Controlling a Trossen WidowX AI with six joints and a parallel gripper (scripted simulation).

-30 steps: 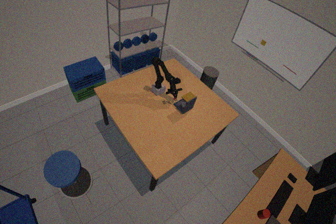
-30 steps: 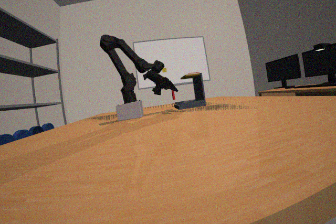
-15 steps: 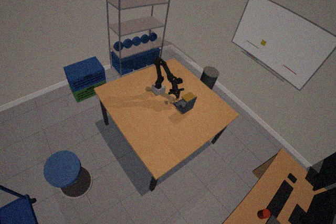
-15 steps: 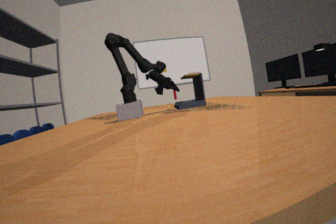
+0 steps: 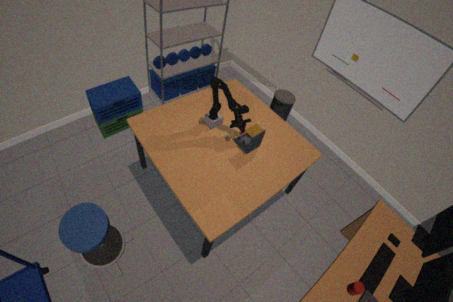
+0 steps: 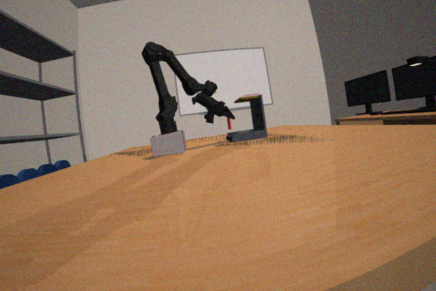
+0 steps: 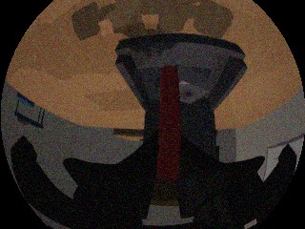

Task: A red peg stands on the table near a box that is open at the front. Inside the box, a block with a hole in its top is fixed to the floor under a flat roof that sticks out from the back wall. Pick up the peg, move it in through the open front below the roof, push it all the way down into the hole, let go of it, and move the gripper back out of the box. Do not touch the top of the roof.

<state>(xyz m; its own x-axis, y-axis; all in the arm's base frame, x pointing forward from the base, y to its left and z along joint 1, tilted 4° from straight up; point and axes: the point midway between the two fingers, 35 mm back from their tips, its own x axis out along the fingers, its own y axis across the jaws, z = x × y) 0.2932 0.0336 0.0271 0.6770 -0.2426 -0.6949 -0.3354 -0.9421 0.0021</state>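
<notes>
Now: gripper tip 130 mm short of the box back wall. The rest, counted from my gripper tip: yellow roof: 80 mm ahead, 10 mm to the left, 90 mm above; red peg: 30 mm behind, 10 mm to the left, 10 mm below.
</notes>
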